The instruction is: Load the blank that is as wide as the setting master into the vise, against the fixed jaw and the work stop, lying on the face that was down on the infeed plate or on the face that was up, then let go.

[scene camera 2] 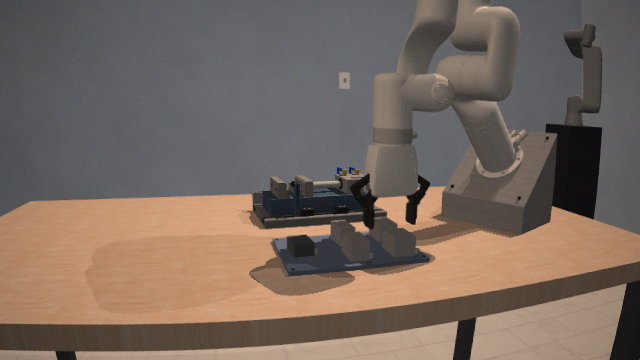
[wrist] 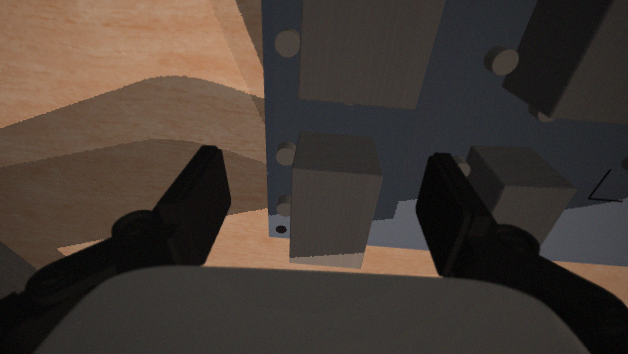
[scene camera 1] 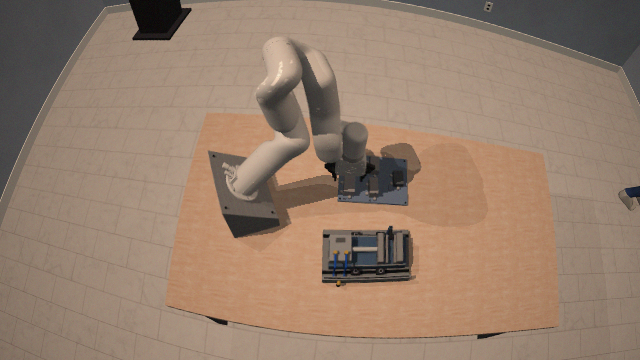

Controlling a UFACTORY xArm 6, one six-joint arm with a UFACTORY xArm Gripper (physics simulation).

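Pixels of known places: gripper, fingertip midpoint: (scene camera 2: 390, 225) (wrist: 323, 178) (scene camera 1: 348, 177); arm's base at its link origin: (scene camera 2: 500, 161) (scene camera 1: 241, 184).
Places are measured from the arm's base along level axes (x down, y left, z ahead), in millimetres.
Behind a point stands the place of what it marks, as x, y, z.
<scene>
My gripper (scene camera 1: 348, 177) @[107, 160, 329] (scene camera 2: 390, 223) @[107, 160, 329] (wrist: 323, 178) @[107, 160, 329] is open and empty above the infeed plate (scene camera 1: 345, 201) @[143, 86, 336] (scene camera 2: 320, 270) @[142, 299, 481] (wrist: 282, 122) @[140, 166, 305]. In the wrist view, the vise-side blank near the arm base (wrist: 332, 215) (scene camera 1: 349, 185) (scene camera 2: 384, 230) stands below and between the fingers. Three other grey blanks stand on the plate: one beyond it (wrist: 370, 55) @[104, 213, 332] (scene camera 2: 399, 242) @[112, 257, 337], one (wrist: 530, 200) @[104, 173, 416] (scene camera 1: 373, 186) @[104, 145, 422] (scene camera 2: 343, 232) @[112, 182, 426] by the right finger, and another (wrist: 595, 75) @[104, 223, 405] (scene camera 2: 355, 245) @[110, 270, 419]. A dark block (scene camera 1: 398, 178) @[115, 203, 509] (scene camera 2: 300, 246) @[120, 237, 510], perhaps the setting master, lies at the plate's far end. The vise jaws hold no visible blank.
The vise (scene camera 1: 365, 257) @[88, -124, 441] (scene camera 2: 325, 202) @[103, -44, 434] stands beside the plate, with its outer jaw (scene camera 1: 399, 247) (scene camera 2: 278, 187), inner jaw (scene camera 1: 381, 247) (scene camera 2: 303, 185) and upright stop (scene camera 1: 390, 232) @[53, -34, 504] (scene camera 2: 297, 197) @[83, -11, 502]. Small round pins (wrist: 287, 43) @[132, 205, 302] stand beside the blanks. The arm's sloped base (scene camera 1: 250, 220) @[33, -100, 57] (scene camera 2: 490, 215) @[119, 75, 58] is nearby.
</scene>
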